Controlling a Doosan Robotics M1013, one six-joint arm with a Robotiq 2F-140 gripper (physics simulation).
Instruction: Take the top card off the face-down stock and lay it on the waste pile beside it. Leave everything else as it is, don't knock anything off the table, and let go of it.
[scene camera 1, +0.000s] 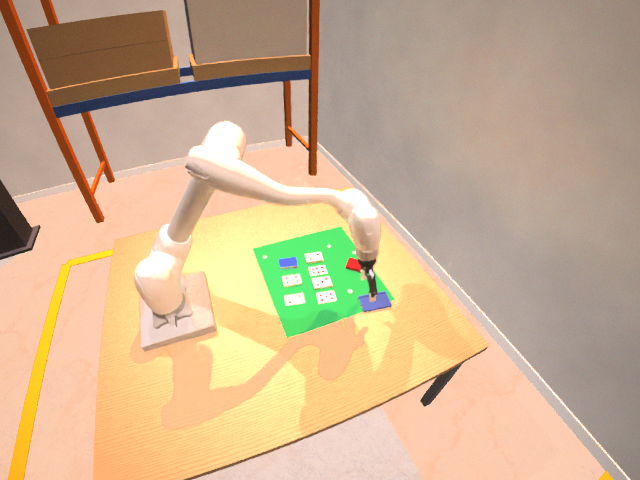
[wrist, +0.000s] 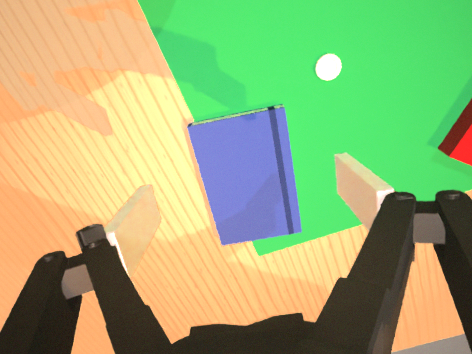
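Where they show: gripper, between the fingertips: (scene camera 1: 368, 289) (wrist: 244, 188); arm's base, origin of its link: (scene camera 1: 170, 306).
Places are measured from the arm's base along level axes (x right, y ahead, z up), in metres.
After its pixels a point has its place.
The face-down stock is a small blue-backed stack (scene camera 1: 287, 262) @(x -0.060, y 0.604, z -0.032 m) at the upper left of the green mat (scene camera 1: 306, 317) @(x 0.278, y 0.548, z -0.051 m) (wrist: 400, 35) @(x 0.174, y 0.802, z -0.050 m). Face-up cards lie near it, one (scene camera 1: 313, 257) @(x -0.036, y 0.741, z -0.035 m) to its right and one (scene camera 1: 291, 280) @(x 0.058, y 0.574, z -0.038 m) below it; I cannot tell which is the waste pile. My gripper (scene camera 1: 372, 296) @(x 0.333, y 0.823, z 0.052 m) (wrist: 244, 188) @(x 0.333, y 0.823, z 0.052 m) is open and empty, far to the right of the stock. It is over a blue notebook (scene camera 1: 383, 301) @(x 0.370, y 0.901, z -0.039 m) (wrist: 240, 175) @(x 0.351, y 0.855, z -0.038 m), which lies flat across the mat's corner and partly over the wood, with a finger on each side and a gap to each.
A red box (scene camera 1: 353, 264) @(x 0.106, y 0.899, z -0.030 m) (wrist: 463, 146) @(x 0.150, y 0.916, z -0.030 m) lies on the mat near the gripper. A white disc (scene camera 1: 349, 291) @(x 0.239, y 0.795, z -0.046 m) (wrist: 328, 67) @(x 0.238, y 0.799, z -0.047 m) lies beside the notebook. More face-up cards lie mid-mat. The wooden table (scene camera 1: 232, 413) @(x 0.546, y 0.119, z -0.053 m) has its right edge beyond the notebook. A rack (scene camera 1: 313, 129) stands behind.
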